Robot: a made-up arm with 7 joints.
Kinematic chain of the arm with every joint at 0, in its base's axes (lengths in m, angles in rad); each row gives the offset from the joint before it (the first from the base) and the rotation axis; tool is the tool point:
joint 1: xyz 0 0 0.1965 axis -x
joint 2: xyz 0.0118 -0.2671 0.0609 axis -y
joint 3: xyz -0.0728 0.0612 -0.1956 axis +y
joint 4: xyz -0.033 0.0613 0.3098 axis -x
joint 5: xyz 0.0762 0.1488 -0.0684 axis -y
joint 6: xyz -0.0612 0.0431 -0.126 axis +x
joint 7: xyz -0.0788 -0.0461 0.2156 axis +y
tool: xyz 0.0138 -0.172 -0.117
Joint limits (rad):
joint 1: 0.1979..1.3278
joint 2: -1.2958..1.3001
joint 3: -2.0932..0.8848
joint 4: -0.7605..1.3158
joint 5: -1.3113..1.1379
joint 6: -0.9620..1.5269
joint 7: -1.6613..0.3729
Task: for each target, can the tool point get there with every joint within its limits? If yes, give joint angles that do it. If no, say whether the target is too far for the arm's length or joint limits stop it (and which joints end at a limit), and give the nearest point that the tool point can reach.
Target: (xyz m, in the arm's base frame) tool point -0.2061 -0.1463 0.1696
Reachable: yes | joints 0.3385 -0.7568 -0.8214 -0.0744 -0.0951 1.2470 -0.7601
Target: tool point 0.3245 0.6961 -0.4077
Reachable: no: joint limits stop it (at a limit: joint 1, joint 4, joint 6, joint 7) | nearest point 0.2065 0.1323 -0.0958 | short by 0.655 m
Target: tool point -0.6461 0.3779 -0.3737
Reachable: no: joint limits stop it (at a limit: joint 1, joint 3, joint 6, joint 7) | nearest point -0.4739 0.0358 -0.1594 | short by 0.439 m
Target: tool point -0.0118 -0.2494 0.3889
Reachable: yes | joints 0.6103 -0.3067 -0.5674 0.5169 0.7891 0.8217 -0.3590
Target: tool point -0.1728 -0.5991 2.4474
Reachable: no: too far | nearest point -0.1904 -0.1699 0.8349 | short by 1.669 m
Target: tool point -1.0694 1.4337 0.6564
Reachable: no: too far | nearest point -0.5014 0.5494 0.3727 | short by 1.089 m
